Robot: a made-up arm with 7 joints.
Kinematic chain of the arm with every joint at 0, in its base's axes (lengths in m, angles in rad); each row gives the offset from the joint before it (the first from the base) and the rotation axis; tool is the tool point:
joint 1: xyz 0 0 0.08 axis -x
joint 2: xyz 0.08 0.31 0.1 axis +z
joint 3: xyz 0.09 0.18 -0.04 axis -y
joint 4: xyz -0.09 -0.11 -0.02 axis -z
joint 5: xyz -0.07 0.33 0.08 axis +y
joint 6: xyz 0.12 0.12 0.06 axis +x
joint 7: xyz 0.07 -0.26 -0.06 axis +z
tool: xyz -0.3 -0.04 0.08
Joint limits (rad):
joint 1: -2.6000..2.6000
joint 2: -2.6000..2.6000
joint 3: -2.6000..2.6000
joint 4: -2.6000..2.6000
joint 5: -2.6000..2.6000
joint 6: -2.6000..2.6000
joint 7: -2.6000..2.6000
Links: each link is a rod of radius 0.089 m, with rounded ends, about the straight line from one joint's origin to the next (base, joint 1, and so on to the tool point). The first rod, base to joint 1, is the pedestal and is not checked.
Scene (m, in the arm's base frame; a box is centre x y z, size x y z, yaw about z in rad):
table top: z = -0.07
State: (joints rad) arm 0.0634 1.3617 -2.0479 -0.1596 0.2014 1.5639 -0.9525
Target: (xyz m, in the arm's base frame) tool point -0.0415 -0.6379 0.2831
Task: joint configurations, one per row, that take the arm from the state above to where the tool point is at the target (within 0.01 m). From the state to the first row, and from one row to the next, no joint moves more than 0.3 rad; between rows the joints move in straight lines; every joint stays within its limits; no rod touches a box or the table.
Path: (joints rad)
1: -0.2321 1.4691 -1.9015 -0.3164 0.2219 1.6316 -0.7892
2: -0.5276 1.5766 -1.7551 -0.4732 0.2423 1.6992 -0.6259
3: -0.8231 1.6840 -1.6087 -0.6300 0.2628 1.7669 -0.4626
4: -1.1186 1.7914 -1.4623 -0.7869 0.2833 1.8345 -0.2993
5: -1.4141 1.8988 -1.3160 -0.9437 0.3037 1.9022 -0.1360

